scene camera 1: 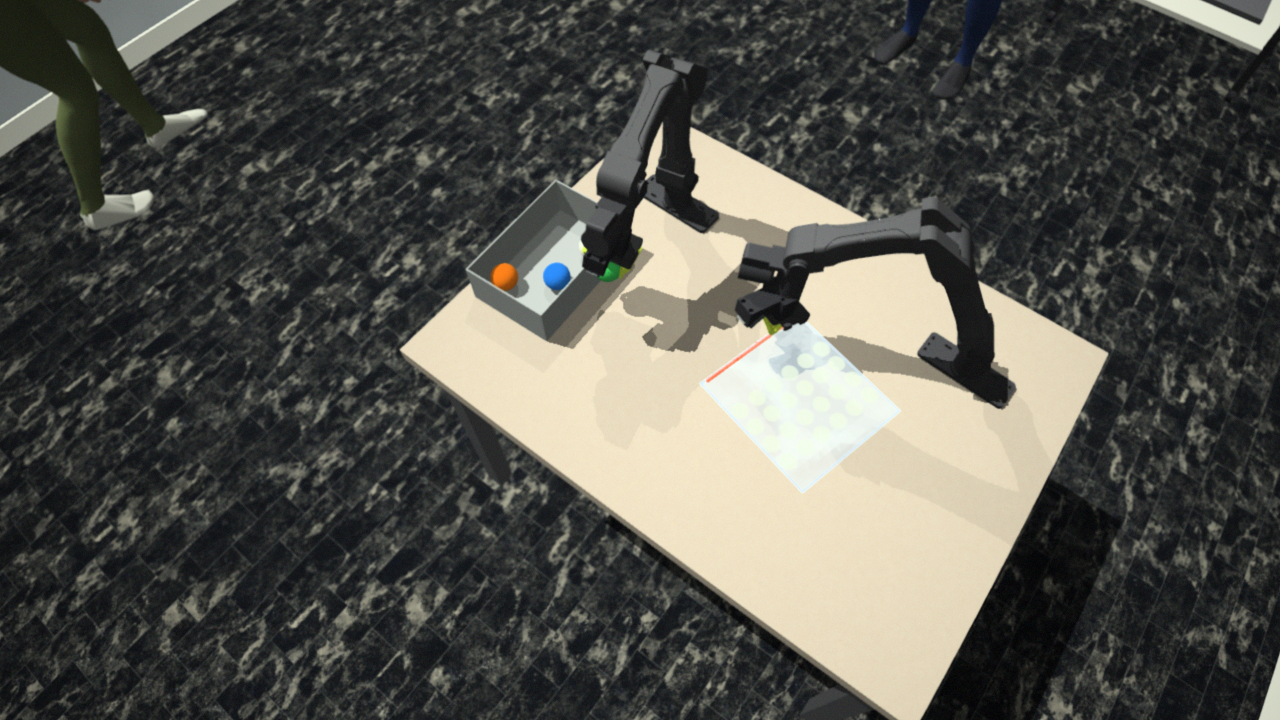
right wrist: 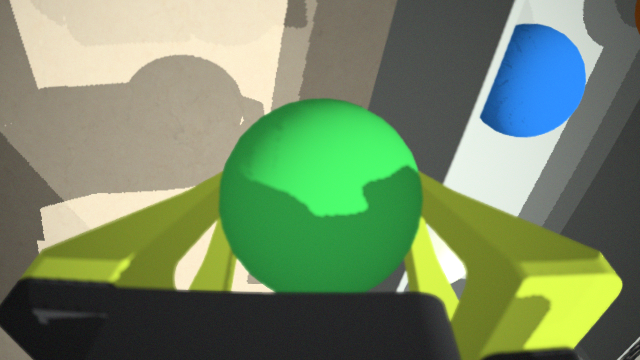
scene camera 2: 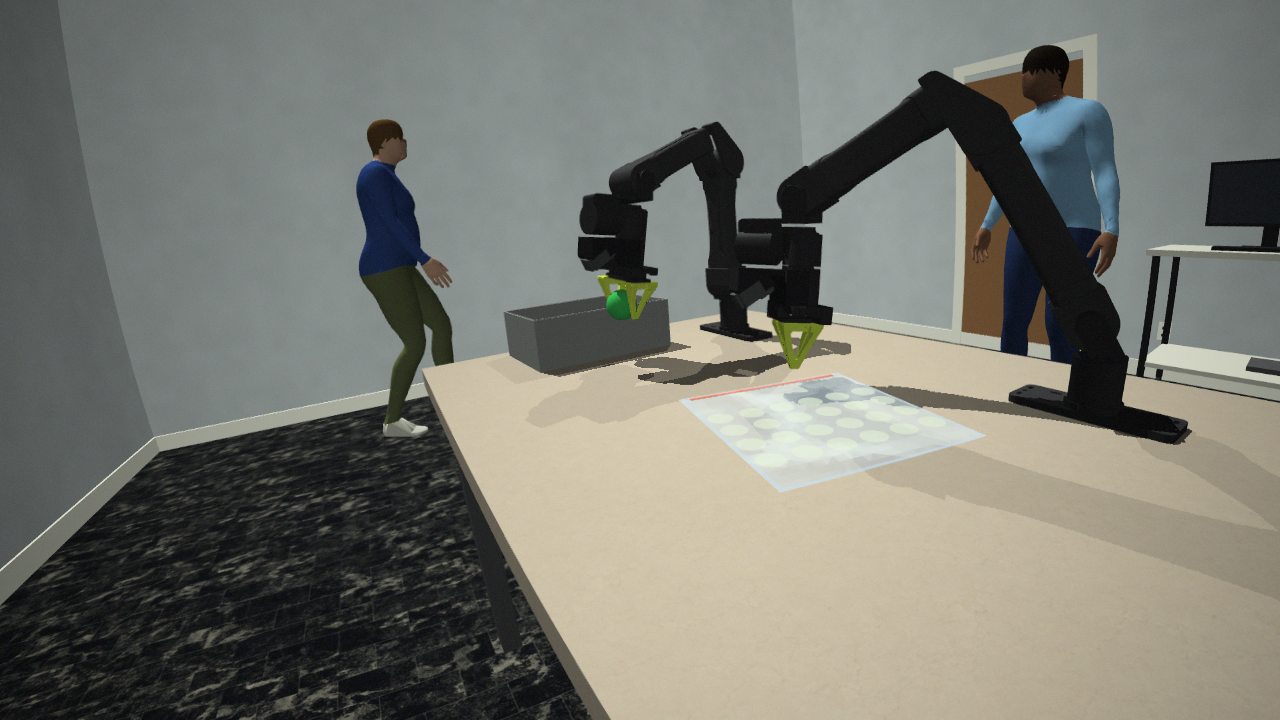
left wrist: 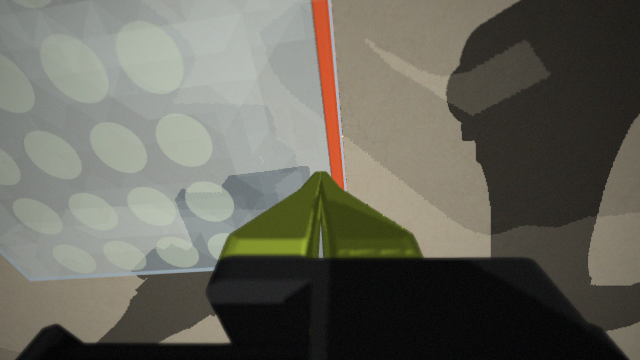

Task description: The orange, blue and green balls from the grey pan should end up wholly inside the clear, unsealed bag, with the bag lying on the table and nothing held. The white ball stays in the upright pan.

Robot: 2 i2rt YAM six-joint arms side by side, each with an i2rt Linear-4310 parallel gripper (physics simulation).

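Note:
The clear bag (scene camera 1: pixel 827 447) (scene camera 2: pixel 895 452) (left wrist: pixel 240 120) lies flat on the table, its orange strip along one edge. My left gripper (scene camera 1: pixel 775 331) (scene camera 2: pixel 794 365) (left wrist: pixel 320 181) is shut with nothing visible between its fingertips, near one end of that strip; the gap to the film is unclear. My right gripper (scene camera 1: pixel 612 264) (scene camera 2: pixel 629 308) (right wrist: pixel 320 179) is shut on the green ball (scene camera 1: pixel 610 272) (scene camera 2: pixel 617 305) (right wrist: pixel 320 150), held at the grey pan's near side. The blue ball (scene camera 1: pixel 556 275) (right wrist: pixel 540 80) and orange ball (scene camera 1: pixel 504 276) are in the upright pan (scene camera 1: pixel 505 304) (scene camera 2: pixel 586 340) (right wrist: pixel 430 65). The white ball cannot be made out.
The pan's raised walls stand beside my right gripper. The table's (scene camera 1: pixel 662 510) (scene camera 2: pixel 760 608) front edge runs past the pan and bag. My two arms reach in from the far side, and their shadows fall across the table and bag. People stand beyond the table.

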